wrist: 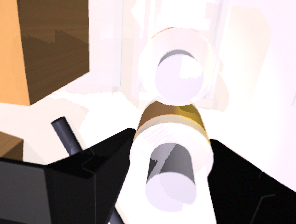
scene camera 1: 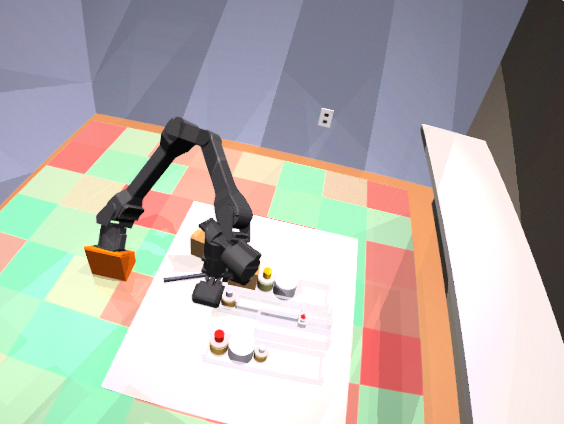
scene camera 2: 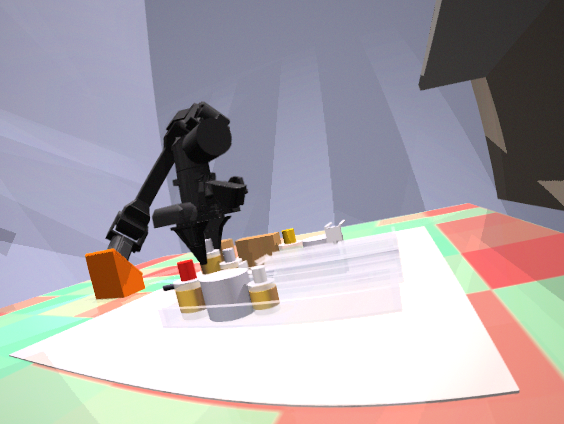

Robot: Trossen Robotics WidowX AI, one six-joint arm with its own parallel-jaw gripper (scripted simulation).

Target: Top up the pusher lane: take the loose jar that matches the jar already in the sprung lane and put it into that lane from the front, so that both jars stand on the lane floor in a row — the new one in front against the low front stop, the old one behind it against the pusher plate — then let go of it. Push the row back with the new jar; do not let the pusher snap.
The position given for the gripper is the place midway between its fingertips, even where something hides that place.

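Observation:
You can see the gripper point(scene camera 2: 210, 261) there, along with a grey cylinder point(scene camera 2: 224, 287). The wrist view has the gripper point(wrist: 170, 141) as well, and scene camera 1 shows that same gripper point(scene camera 1: 214, 291) too.

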